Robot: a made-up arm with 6 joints.
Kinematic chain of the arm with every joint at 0, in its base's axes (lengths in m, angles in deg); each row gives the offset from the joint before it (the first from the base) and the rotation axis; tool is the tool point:
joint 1: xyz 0 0 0.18 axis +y
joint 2: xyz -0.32 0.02 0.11 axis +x
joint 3: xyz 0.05 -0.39 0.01 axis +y
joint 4: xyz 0.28 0 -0.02 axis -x
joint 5: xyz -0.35 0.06 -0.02 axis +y
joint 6: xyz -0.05 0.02 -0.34 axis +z
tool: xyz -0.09 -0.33 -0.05
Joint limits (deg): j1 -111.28..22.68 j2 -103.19..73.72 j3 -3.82..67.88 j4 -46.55..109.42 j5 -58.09..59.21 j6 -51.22..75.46
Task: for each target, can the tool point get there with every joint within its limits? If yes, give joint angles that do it. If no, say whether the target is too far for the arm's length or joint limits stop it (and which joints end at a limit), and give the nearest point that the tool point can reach.
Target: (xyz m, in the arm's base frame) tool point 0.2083 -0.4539 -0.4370
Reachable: yes | joints -79.98 -9.86 2.89 -12.70 -16.67 -40.03
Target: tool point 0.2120 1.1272 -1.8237
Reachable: no: too far | nearest point -0.1733 0.4360 -0.7441 | short by 1.339 m
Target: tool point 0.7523 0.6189 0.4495
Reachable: no: joint limits stop it (at a limit: joint 1, joint 2, joint 3, joint 5, joint 6) | nearest point 0.6090 0.3446 0.2386 | short by 0.375 m
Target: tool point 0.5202 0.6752 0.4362
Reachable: no: joint limits stop it (at a limit: joint 1, joint 2, joint 3, joint 5, joint 6) | nearest point 0.4966 0.4125 0.1971 | short by 0.356 m
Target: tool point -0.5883 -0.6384 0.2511
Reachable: yes | joints -20.14 -57.89 13.44 -11.39 -24.73 -21.59
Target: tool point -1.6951 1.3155 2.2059
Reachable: no: too far | nearest point -0.6834 0.4258 0.9967 | short by 1.810 m
